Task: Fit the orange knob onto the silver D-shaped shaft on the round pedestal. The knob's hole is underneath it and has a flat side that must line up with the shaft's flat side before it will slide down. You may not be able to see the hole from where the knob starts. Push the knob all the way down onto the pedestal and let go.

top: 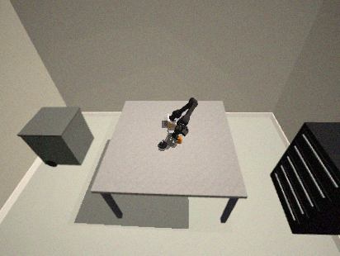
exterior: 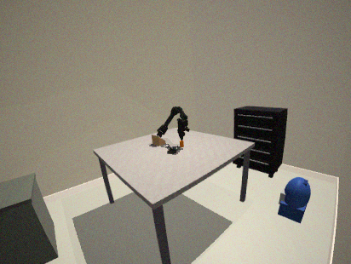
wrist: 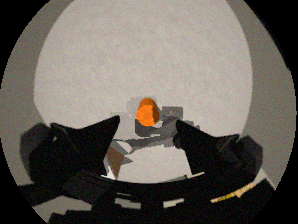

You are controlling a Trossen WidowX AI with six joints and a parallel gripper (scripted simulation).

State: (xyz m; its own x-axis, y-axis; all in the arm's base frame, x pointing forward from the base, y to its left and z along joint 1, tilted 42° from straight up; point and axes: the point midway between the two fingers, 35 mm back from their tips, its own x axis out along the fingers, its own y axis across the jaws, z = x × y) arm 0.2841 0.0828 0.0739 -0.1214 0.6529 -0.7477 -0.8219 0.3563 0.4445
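My gripper tip is 30 mm above the orange knob. Round my gripper tip: dark round pedestal: 170 mm to the right, 50 mm ahead, 40 mm below.
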